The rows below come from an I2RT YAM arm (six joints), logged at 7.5 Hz.
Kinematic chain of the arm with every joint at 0, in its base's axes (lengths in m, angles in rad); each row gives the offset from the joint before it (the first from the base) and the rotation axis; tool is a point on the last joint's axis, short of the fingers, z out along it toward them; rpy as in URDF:
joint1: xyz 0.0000 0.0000 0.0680 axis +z
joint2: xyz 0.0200 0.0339 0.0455 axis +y
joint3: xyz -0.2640 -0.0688 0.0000 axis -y
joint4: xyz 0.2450 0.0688 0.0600 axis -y
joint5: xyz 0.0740 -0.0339 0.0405 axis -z
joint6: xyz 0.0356 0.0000 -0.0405 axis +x
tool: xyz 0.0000 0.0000 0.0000 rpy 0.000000 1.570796 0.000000
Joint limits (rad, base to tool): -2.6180..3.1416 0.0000..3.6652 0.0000..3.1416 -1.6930..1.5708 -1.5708..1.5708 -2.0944..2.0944
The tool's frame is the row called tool.
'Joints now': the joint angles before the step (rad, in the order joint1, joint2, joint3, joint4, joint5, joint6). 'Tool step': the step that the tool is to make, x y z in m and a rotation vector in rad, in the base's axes. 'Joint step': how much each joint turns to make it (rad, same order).
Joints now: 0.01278 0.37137 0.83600 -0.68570 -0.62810 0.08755
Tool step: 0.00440 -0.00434 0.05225 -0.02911 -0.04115 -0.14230
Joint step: -0.00009 0.13772 0.22316 -0.04501 0.14526 -0.00078
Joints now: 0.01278 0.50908 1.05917 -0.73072 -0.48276 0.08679
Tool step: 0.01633 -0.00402 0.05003 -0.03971 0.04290 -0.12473
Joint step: 0.00003 0.19682 0.27274 -0.12512 0.13011 -0.01411
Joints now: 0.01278 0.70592 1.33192 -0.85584 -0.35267 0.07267
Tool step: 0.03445 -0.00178 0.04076 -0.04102 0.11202 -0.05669
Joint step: -0.00004 0.24987 0.30671 -0.17663 0.06557 -0.02290
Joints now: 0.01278 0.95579 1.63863 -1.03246 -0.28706 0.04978
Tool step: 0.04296 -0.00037 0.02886 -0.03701 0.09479 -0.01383
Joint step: -0.00003 0.25139 0.30673 -0.15834 0.02667 -0.02862
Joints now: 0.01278 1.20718 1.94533 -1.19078 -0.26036 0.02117
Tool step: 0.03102 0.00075 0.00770 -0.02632 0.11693 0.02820
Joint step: -0.00041 0.18847 0.23542 -0.17397 -0.01261 -0.03702
